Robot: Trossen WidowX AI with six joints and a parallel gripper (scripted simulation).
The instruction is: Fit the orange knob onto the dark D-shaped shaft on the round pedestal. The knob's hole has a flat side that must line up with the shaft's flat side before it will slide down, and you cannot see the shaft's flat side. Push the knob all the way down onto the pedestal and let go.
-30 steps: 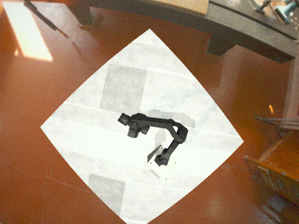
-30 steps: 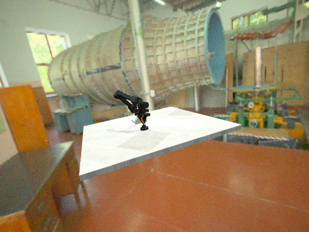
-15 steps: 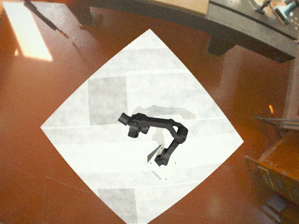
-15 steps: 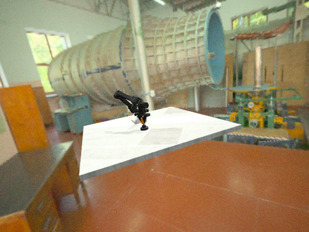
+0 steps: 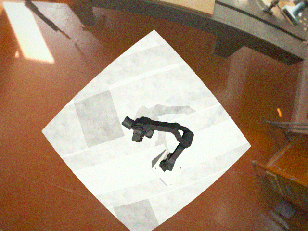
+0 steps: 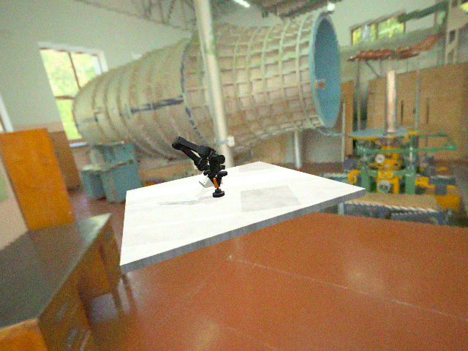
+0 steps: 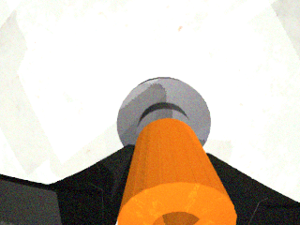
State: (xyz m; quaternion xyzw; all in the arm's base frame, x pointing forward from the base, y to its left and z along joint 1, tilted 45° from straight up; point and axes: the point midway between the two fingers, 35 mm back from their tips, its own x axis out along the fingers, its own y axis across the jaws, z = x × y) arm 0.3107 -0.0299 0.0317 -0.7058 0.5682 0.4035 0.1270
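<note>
Now: the orange knob 2 cm above my gripper tip. Round my gripper tip: pedestal 4 cm below.
</note>
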